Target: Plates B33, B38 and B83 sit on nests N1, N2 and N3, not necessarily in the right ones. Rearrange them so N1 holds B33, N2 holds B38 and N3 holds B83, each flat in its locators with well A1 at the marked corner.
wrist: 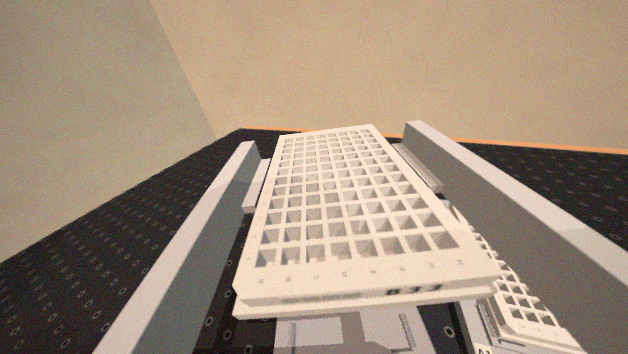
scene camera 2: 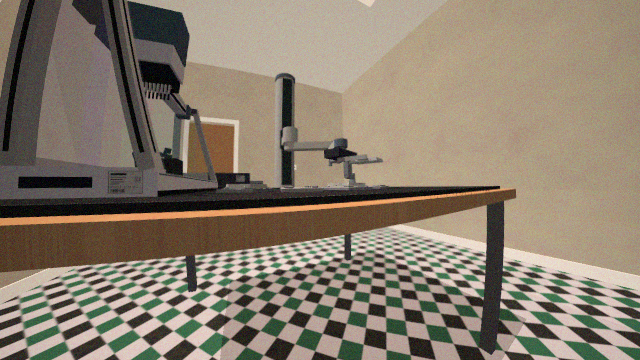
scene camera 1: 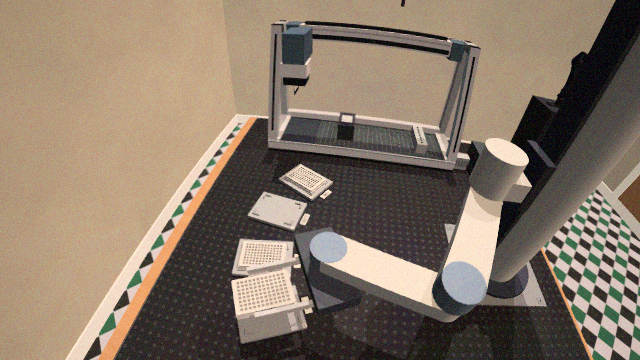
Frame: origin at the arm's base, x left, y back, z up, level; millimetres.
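Seen in the pictures: gripper, fingertip midpoint: (wrist: 329,144) (scene camera 2: 371,158) (scene camera 1: 250,292).
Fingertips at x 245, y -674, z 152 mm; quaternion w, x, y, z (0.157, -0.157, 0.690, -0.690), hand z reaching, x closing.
Note:
Offsets run from my fingertips to a thing's middle. "spot": to the spot under its first point. Level surfaces: height alone.
My gripper (scene camera 1: 252,293) (wrist: 329,144) is shut on a white well plate @(dy +22, dx -10, dz -11 mm) (scene camera 1: 264,291) (wrist: 365,200), whose blurred front label looks like B33. It holds the plate level above a grey nest @(dy +21, dx -10, dz -131 mm) (scene camera 1: 272,327) (wrist: 310,332) at the near end of the row. A second plate @(dy -37, dx -168, dz -120 mm) (scene camera 1: 263,252) (wrist: 525,305) sits on the neighbouring nest @(spot: dy -94, dx -116, dz -121 mm) (scene camera 1: 237,266), partly behind a finger. The nest @(dy -43, dx -356, dz -130 mm) (scene camera 1: 277,210) beyond that bears no plate. A third plate @(dy +21, dx -516, dz -120 mm) (scene camera 1: 306,178) sits on the farthest nest @(spot: dy +63, dx -442, dz -127 mm) (scene camera 1: 313,195). I cannot read the labels of these two plates or the nest numbers.
A gantry machine (scene camera 1: 365,153) (scene camera 2: 170,184) stands at the back of the dark perforated table top @(dz -139 mm) (scene camera 1: 380,200). The arm's column (scene camera 1: 565,175) (scene camera 2: 285,125) stands at the right in scene camera 1. Small marker tags @(spot: dy +106, dx -465, dz -137 mm) (scene camera 1: 326,194) @(spot: dy +51, dx -337, dz -137 mm) (scene camera 1: 304,219) lie beside the nests.

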